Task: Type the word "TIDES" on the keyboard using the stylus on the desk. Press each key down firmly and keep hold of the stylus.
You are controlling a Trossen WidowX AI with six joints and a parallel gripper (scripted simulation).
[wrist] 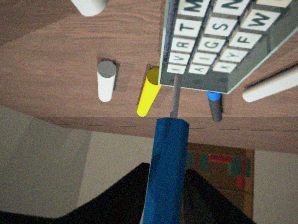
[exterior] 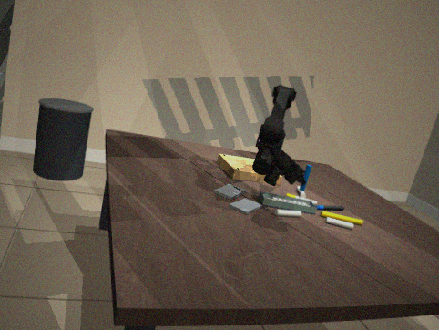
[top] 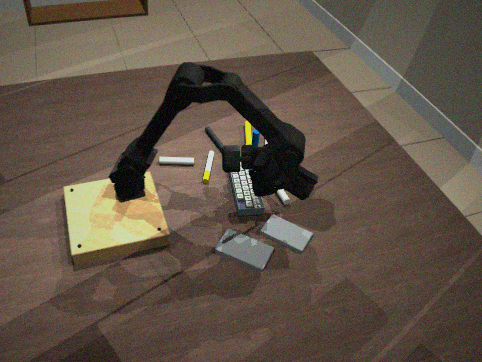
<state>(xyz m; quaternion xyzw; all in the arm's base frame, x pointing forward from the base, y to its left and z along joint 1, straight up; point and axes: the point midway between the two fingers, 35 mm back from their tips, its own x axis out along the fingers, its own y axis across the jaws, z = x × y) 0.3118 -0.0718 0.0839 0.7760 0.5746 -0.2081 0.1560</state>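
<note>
My gripper tip is 150 mm to the right of the blue-capped black pen, 100 mm above it and 20 mm past it. Round my gripper tip: blue stylus: 10 mm below; then grey stylus tip: 50 mm below.
</note>
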